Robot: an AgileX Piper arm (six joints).
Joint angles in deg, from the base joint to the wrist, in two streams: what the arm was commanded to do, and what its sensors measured. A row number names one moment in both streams.
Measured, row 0:
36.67 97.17 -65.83 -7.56 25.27 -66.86
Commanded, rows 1 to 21:
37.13 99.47 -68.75 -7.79 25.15 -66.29
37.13 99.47 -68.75 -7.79 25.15 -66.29
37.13 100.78 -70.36 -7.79 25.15 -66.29
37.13 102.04 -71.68 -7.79 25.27 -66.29
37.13 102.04 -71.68 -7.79 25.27 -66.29
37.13 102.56 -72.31 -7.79 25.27 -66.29
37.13 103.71 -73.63 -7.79 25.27 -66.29
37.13 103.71 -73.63 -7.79 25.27 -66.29
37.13 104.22 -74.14 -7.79 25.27 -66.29
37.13 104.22 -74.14 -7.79 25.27 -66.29
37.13 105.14 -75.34 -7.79 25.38 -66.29
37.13 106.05 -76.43 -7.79 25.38 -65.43
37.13 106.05 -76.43 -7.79 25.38 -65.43
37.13 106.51 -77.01 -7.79 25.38 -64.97
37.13 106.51 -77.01 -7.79 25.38 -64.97
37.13 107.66 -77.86 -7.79 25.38 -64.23
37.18 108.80 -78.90 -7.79 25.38 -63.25
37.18 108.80 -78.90 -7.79 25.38 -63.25
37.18 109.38 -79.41 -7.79 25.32 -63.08
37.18 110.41 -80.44 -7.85 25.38 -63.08
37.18 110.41 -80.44 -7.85 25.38 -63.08
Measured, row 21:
37.01 109.03 -78.90 -7.73 25.27 -63.88
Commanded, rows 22 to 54:
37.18 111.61 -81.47 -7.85 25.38 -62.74
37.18 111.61 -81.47 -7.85 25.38 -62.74
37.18 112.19 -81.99 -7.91 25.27 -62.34
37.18 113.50 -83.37 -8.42 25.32 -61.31
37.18 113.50 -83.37 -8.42 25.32 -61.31
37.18 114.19 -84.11 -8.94 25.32 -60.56
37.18 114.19 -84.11 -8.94 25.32 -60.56
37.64 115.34 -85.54 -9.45 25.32 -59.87
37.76 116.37 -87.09 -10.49 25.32 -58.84
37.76 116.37 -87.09 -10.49 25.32 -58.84
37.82 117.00 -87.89 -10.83 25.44 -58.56
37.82 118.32 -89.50 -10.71 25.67 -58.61
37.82 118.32 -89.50 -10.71 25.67 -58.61
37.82 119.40 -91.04 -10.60 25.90 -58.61
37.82 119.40 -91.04 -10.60 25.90 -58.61
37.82 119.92 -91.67 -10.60 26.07 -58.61
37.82 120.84 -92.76 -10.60 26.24 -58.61
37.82 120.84 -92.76 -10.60 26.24 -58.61
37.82 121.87 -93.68 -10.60 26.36 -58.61
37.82 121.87 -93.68 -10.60 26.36 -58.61
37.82 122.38 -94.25 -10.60 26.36 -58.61
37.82 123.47 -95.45 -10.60 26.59 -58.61
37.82 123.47 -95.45 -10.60 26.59 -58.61
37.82 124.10 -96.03 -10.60 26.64 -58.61
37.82 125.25 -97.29 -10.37 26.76 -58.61
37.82 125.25 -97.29 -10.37 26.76 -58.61
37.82 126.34 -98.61 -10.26 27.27 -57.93
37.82 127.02 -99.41 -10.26 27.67 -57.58
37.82 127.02 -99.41 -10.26 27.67 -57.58
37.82 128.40 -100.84 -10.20 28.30 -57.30
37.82 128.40 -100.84 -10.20 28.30 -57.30
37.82 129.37 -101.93 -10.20 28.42 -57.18
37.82 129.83 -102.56 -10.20 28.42 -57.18
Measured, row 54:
37.70 128.57 -100.84 -10.26 27.44 -57.81
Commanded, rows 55 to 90:
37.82 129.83 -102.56 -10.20 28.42 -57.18
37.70 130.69 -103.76 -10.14 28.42 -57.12
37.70 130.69 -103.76 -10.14 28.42 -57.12
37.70 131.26 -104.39 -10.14 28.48 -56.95
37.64 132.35 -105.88 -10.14 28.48 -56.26
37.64 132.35 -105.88 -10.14 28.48 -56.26
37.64 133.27 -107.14 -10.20 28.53 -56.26
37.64 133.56 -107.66 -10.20 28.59 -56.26
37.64 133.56 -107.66 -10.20 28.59 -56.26
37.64 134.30 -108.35 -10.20 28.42 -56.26
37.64 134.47 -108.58 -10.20 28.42 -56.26
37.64 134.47 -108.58 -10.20 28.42 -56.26
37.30 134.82 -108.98 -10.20 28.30 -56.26
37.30 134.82 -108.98 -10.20 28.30 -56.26
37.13 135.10 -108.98 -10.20 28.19 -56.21
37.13 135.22 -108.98 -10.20 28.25 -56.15
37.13 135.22 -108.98 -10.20 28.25 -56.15
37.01 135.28 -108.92 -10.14 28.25 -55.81
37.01 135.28 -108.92 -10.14 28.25 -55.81
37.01 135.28 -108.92 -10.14 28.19 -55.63
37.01 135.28 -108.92 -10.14 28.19 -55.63
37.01 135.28 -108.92 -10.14 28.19 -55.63
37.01 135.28 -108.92 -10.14 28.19 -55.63
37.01 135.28 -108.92 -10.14 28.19 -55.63
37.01 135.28 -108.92 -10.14 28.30 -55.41
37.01 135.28 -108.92 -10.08 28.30 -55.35
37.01 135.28 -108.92 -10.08 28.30 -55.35
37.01 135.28 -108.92 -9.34 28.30 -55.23
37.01 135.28 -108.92 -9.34 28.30 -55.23
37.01 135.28 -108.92 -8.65 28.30 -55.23
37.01 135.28 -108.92 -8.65 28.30 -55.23
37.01 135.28 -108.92 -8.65 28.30 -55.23
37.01 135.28 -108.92 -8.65 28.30 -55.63
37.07 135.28 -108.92 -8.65 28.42 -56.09
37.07 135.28 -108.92 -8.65 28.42 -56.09
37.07 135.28 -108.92 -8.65 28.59 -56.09
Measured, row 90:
37.07 135.28 -108.80 -9.17 27.39 -55.98
